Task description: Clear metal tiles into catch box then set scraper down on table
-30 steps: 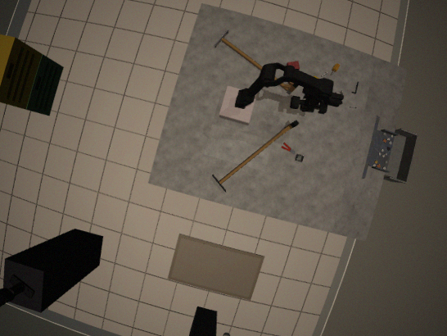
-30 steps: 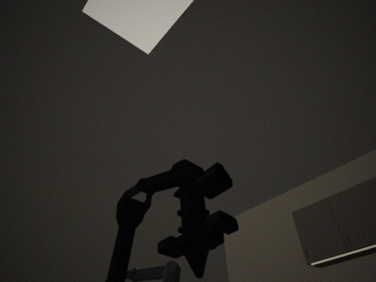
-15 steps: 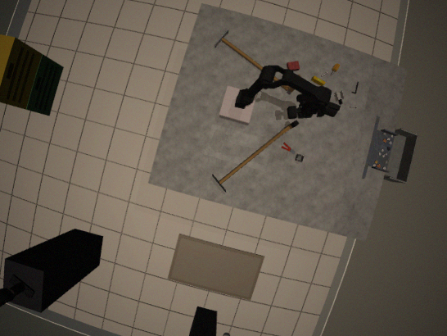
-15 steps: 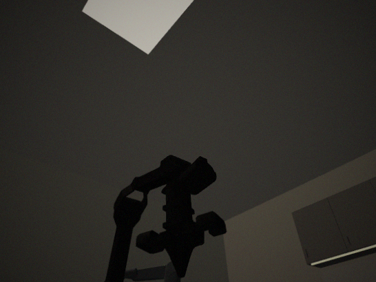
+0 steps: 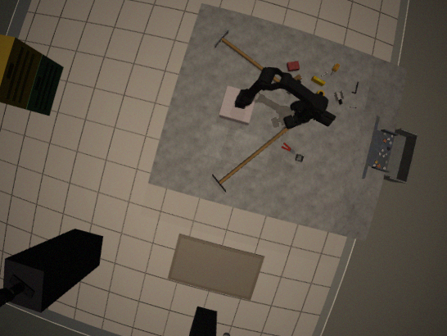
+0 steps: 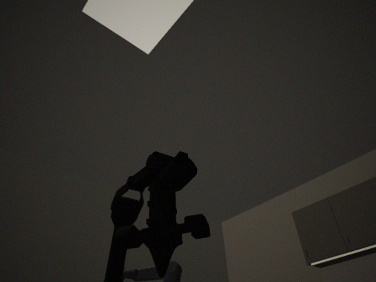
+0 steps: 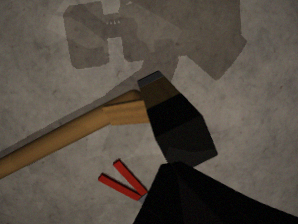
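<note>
My gripper tip is now 170 mm past the long scraper, 210 mm to the left of it and 110 mm above it. Also, from my gripper tip: yellow ring (190 mm ahead, 280 mm to the left, 160 mm below); brown block (330 mm to the left, 160 mm below); small box (130 mm ahead, 170 mm to the right, 160 mm below).
</note>
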